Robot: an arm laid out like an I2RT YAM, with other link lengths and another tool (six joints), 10 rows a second.
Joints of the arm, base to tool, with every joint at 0 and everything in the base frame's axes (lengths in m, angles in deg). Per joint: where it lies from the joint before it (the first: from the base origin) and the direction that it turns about. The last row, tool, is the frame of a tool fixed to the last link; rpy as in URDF.
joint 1: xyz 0 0 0.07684 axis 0 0 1
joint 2: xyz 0.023 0.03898 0.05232 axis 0 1 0
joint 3: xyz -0.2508 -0.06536 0 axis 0 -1 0
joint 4: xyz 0.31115 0.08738 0.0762 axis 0 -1 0
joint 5: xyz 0.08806 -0.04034 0.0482 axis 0 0 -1
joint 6: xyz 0.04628 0 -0.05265 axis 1 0 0
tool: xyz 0.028 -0.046 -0.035 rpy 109.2 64.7 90
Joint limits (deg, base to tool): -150..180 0..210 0..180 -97..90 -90..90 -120..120
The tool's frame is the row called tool.
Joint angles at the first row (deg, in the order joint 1, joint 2, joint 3, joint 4, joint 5, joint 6):
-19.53, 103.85, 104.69, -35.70, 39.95, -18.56
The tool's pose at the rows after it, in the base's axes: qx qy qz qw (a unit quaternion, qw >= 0); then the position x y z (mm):
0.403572 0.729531 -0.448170 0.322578 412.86 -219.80 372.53
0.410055 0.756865 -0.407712 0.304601 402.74 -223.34 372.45
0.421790 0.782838 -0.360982 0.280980 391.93 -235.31 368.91
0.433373 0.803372 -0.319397 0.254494 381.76 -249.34 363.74
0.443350 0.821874 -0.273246 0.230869 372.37 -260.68 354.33
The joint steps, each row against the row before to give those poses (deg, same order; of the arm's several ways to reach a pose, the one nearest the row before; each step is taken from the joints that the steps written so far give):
-0.27, -0.62, 1.19, -5.24, -3.41, 2.14
-1.35, -0.23, 2.13, -6.31, -5.50, 2.89
-2.64, 0.72, 2.74, -5.91, -6.73, 2.36
-2.91, 1.41, 2.90, -5.18, -6.09, 1.41
-2.70, 0.92, 1.35, -3.75, -6.38, 1.04

